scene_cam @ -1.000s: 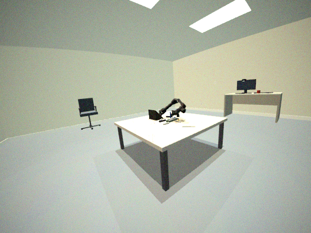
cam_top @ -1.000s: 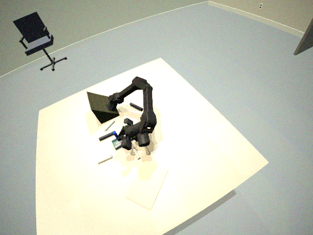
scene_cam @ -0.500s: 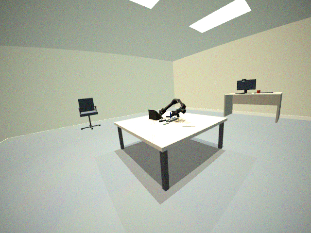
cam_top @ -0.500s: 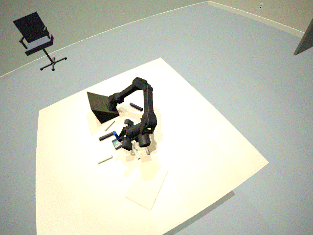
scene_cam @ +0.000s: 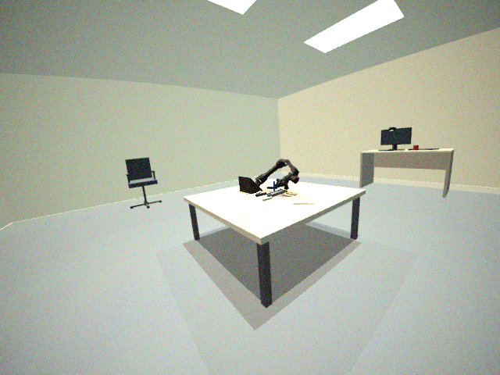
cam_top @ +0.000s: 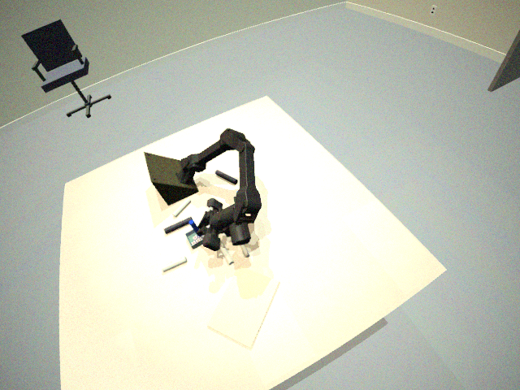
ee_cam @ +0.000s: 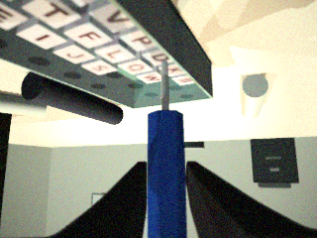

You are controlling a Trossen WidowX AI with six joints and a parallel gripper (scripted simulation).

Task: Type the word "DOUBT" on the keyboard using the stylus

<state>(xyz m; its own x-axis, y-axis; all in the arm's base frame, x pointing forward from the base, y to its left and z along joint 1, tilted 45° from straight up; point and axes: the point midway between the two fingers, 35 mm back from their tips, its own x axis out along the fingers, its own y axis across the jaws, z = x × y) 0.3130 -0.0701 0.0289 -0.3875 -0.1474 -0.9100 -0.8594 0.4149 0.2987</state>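
The yellow-capped marker lies 12 cm to the left of my gripper tip, 9 cm ahead of it and 7 cm below it. Round my gripper tip: cream pad: 30 cm ahead, 7 cm below, 1 cm to the left; then blue stylus: 1 cm below; then grey stylus tip: 5 cm below.
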